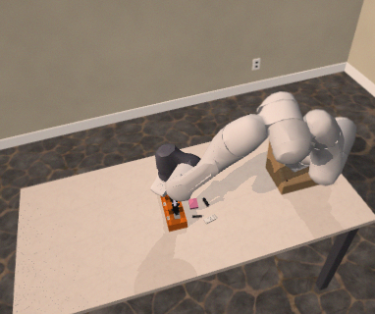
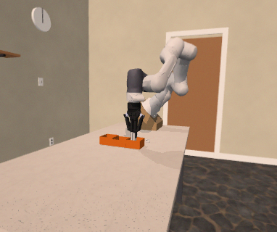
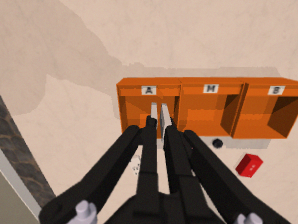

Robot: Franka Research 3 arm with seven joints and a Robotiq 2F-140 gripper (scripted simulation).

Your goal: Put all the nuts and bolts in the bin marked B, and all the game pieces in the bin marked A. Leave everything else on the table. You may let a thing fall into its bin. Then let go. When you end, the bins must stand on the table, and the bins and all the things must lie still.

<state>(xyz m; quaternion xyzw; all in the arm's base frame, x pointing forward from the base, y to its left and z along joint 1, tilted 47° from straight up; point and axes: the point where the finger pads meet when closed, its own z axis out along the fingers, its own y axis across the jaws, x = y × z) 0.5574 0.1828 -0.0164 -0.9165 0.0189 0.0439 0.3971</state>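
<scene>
The black nut is 12 cm to the right of my hand, 7 cm behind it and 5 cm below it. From my hand the other things lie so: pink square 9 cm behind, 6 cm to the right, 4 cm below; then orange bin 7 cm to the right, 3 cm below, 1 cm ahead; then white card 14 cm behind, 4 cm to the left, 4 cm below.
</scene>
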